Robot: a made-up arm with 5 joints.
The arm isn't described. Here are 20 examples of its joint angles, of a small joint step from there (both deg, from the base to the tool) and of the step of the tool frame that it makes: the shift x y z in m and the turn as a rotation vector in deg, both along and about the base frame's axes.
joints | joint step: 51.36 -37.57 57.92 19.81 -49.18 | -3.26 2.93 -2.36 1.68 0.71
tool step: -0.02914 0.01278 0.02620 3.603 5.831 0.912
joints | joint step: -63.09 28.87 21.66 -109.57 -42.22 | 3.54 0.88 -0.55 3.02 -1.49
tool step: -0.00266 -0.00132 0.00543 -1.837 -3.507 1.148
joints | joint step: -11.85 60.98 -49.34 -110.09 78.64 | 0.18 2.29 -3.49 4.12 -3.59
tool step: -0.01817 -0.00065 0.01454 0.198 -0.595 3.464
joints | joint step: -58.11 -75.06 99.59 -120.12 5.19 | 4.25 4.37 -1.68 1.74 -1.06
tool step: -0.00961 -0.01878 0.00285 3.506 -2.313 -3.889
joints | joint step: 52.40 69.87 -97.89 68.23 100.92 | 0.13 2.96 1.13 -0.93 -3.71
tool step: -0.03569 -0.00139 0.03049 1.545 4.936 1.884
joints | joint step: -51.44 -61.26 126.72 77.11 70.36 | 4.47 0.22 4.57 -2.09 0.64
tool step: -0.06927 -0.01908 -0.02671 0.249 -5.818 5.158
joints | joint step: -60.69 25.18 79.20 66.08 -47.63 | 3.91 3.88 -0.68 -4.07 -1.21
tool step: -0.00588 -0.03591 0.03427 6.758 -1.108 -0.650
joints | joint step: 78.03 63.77 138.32 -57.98 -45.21 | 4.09 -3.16 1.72 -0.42 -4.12
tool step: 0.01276 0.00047 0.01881 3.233 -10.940 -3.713
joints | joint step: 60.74 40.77 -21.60 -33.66 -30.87 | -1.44 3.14 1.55 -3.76 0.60
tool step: 0.02261 -0.02390 0.00254 4.261 3.884 3.000
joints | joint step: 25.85 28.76 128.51 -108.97 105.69 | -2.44 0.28 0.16 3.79 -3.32
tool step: 0.01825 -0.01557 0.00242 4.226 0.898 -0.972
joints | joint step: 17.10 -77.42 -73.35 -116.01 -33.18 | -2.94 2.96 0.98 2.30 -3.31
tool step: -0.00536 0.00792 0.00973 -2.123 3.851 0.533
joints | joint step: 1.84 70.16 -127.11 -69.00 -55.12 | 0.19 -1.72 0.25 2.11 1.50
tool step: 0.00003 0.01574 -0.00688 1.035 -0.728 0.860
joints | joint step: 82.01 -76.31 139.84 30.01 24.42 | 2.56 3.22 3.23 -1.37 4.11
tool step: 0.00216 0.01680 -0.02294 -5.482 1.075 0.990
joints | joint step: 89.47 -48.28 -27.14 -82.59 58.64 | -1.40 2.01 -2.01 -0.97 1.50
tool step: 0.03560 -0.02716 0.02485 1.271 5.028 3.402
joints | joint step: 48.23 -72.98 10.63 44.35 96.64 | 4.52 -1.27 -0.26 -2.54 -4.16
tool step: -0.02172 0.00538 -0.00420 -0.877 -0.363 1.261
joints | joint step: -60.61 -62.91 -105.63 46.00 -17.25 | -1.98 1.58 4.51 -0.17 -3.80
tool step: 0.01875 0.01521 0.02498 4.377 -0.096 -0.743
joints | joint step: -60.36 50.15 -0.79 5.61 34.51 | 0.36 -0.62 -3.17 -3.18 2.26
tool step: -0.01441 0.00308 -0.02445 -0.491 4.305 -0.579
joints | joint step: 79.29 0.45 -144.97 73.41 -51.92 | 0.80 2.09 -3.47 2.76 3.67
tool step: -0.03347 0.01995 -0.02266 -3.443 1.455 4.149
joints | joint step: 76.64 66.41 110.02 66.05 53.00 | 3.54 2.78 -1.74 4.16 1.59
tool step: 0.01180 -0.02393 0.00739 2.195 1.902 0.903
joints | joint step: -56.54 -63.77 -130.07 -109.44 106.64 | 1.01 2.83 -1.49 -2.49 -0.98
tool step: -0.01778 0.02761 0.01232 -0.807 -0.317 -2.241
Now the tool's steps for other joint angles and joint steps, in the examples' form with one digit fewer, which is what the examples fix.
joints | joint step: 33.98 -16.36 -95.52 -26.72 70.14 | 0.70 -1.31 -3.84 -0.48 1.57
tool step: -0.0155 -0.0189 -0.0335 0.02 3.23 -2.63
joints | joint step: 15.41 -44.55 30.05 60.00 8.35 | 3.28 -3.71 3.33 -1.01 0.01
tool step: 0.0055 0.0023 0.0094 -3.85 -7.56 0.76
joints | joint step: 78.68 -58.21 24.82 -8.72 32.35 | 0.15 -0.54 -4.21 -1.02 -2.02
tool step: 0.0009 -0.0158 0.0154 0.95 3.16 0.71
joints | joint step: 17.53 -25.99 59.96 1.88 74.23 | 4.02 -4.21 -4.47 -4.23 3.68
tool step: 0.0007 -0.0019 -0.0087 2.39 -1.24 -0.52
